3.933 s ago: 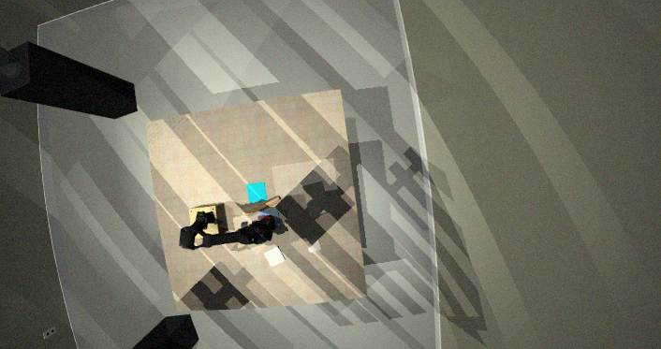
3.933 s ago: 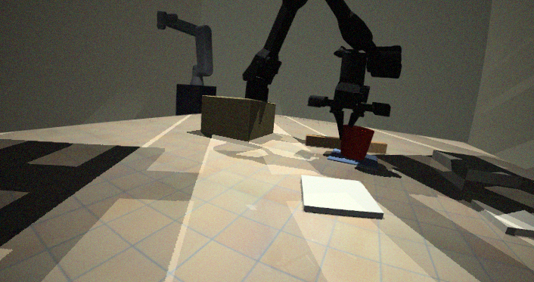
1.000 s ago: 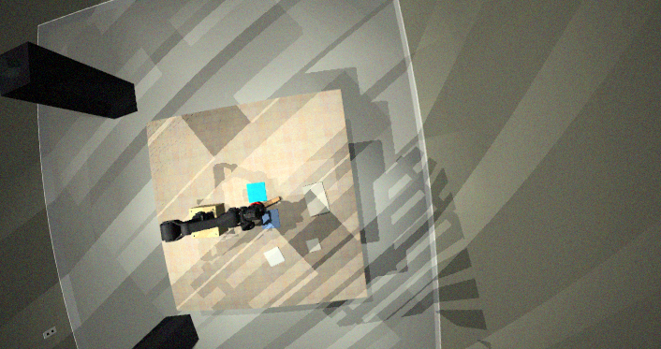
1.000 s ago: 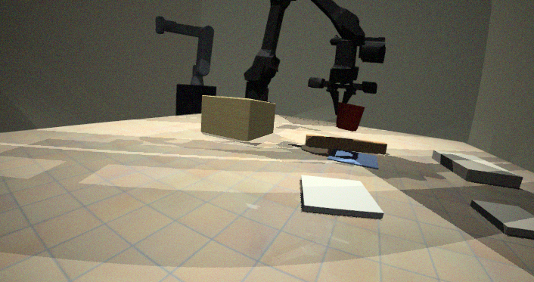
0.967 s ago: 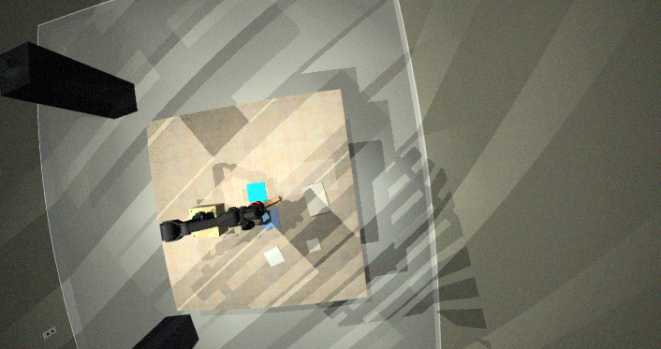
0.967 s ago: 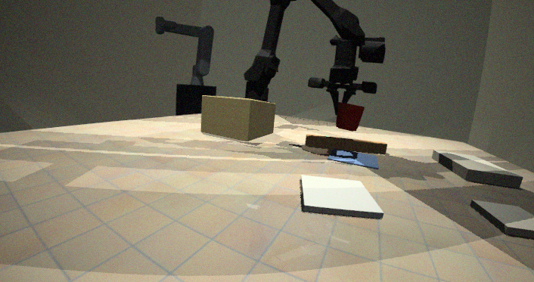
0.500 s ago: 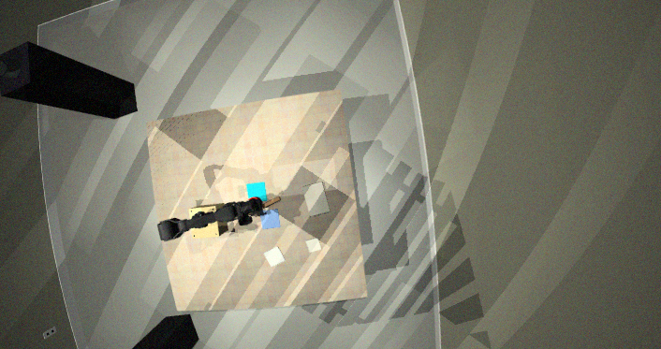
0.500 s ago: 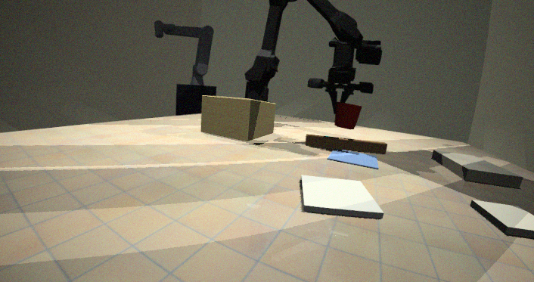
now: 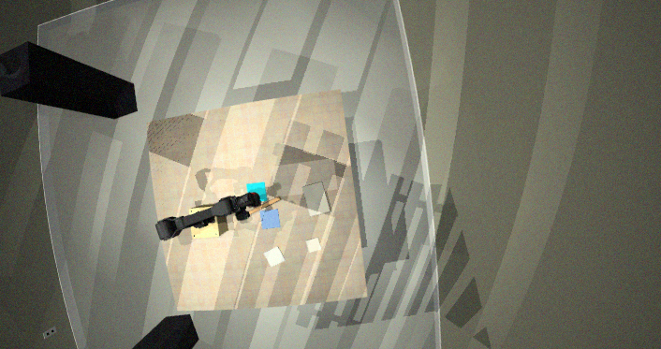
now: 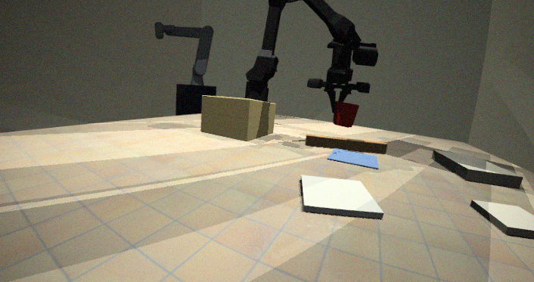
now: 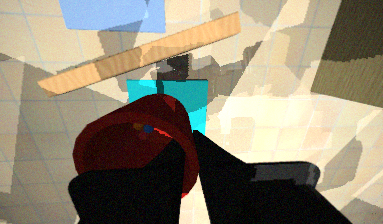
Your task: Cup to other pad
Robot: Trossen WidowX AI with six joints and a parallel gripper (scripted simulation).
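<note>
My gripper tip is now 30 mm short of the cyan pad, 20 mm to the right of it and 100 mm above it. The rest, counted from my gripper tip: red cup (30 mm ahead); then wooden bar (50 mm ahead, 70 mm to the right, 90 mm below).
</note>
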